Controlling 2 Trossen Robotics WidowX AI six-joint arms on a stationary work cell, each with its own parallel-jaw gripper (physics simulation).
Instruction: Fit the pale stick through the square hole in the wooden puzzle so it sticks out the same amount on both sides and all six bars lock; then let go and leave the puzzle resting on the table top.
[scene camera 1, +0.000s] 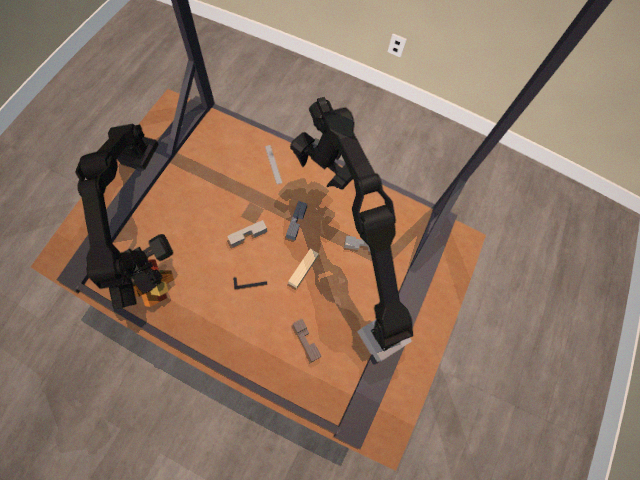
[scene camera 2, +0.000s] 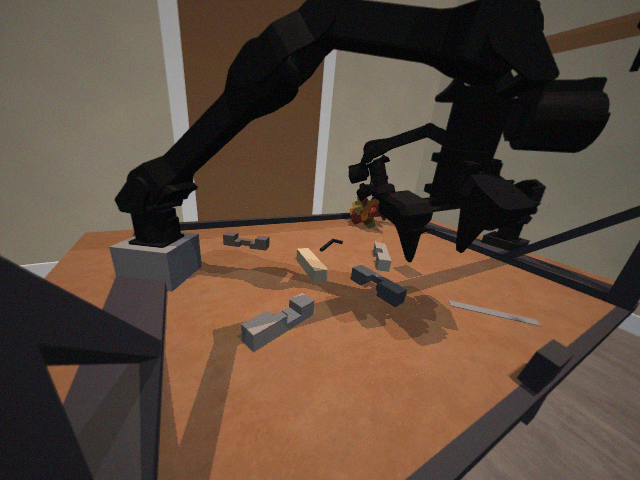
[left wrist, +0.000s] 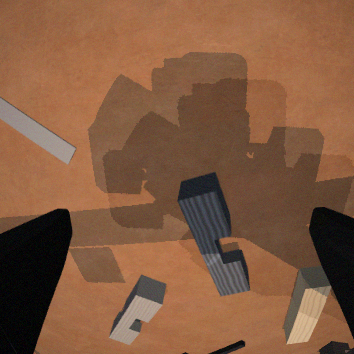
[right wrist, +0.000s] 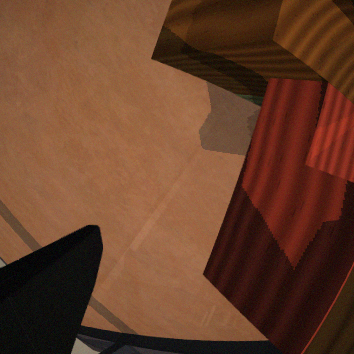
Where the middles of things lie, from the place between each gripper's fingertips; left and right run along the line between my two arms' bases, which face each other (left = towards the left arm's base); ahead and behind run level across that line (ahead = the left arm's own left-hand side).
Scene:
The pale stick (left wrist: 311, 289) lies 210 mm ahead of my left hand, 120 mm to the left of it and 110 mm below it.
I see the pale stick 240 mm behind my right hand, 350 mm to the left of it and 30 mm below it.

